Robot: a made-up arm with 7 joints.
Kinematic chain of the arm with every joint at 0, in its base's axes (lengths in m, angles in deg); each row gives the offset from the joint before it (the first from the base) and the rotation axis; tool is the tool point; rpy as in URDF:
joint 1: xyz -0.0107 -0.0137 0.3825 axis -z
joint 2: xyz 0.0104 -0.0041 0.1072 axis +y
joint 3: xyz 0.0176 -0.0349 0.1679 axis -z
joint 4: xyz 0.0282 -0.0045 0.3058 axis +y
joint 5: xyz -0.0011 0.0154 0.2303 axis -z
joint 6: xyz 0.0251 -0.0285 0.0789 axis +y
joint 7: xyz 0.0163 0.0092 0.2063 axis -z
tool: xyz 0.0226 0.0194 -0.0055 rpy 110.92 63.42 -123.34
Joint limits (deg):
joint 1: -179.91..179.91
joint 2: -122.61..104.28
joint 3: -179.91..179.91
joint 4: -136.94..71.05
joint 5: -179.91..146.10
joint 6: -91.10..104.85
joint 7: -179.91..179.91
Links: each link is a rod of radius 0.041 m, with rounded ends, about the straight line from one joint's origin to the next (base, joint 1, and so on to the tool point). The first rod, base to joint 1, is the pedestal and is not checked.
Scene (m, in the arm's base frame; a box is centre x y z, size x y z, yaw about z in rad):
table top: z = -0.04
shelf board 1: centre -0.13 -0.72 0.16 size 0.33 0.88 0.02 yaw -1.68
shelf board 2: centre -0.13 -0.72 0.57 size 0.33 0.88 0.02 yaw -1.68
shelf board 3: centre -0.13 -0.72 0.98 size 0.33 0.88 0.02 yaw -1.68
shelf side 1: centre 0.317 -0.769 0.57 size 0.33 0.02 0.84 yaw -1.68
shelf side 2: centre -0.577 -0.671 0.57 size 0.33 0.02 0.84 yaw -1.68
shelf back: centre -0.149 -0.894 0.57 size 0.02 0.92 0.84 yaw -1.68
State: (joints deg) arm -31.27 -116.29 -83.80 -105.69 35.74 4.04 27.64
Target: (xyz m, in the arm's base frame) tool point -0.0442 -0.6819 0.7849
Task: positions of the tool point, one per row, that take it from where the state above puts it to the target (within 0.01 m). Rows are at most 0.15 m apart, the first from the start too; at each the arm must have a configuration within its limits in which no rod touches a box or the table.
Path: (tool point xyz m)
1: -0.0293 -0.5279 0.3225
2: -0.0161 -0.4065 0.3280
3: -0.0344 -0.4519 0.4290
4: -0.0368 -0.4675 0.5472
5: -0.0270 -0.4474 0.6704
6: -0.0122 -0.3903 0.7849
7: -0.0203 -0.4955 0.7951
8: -0.0304 -0.5940 0.7933
9: -0.0442 -0.6819 0.7849

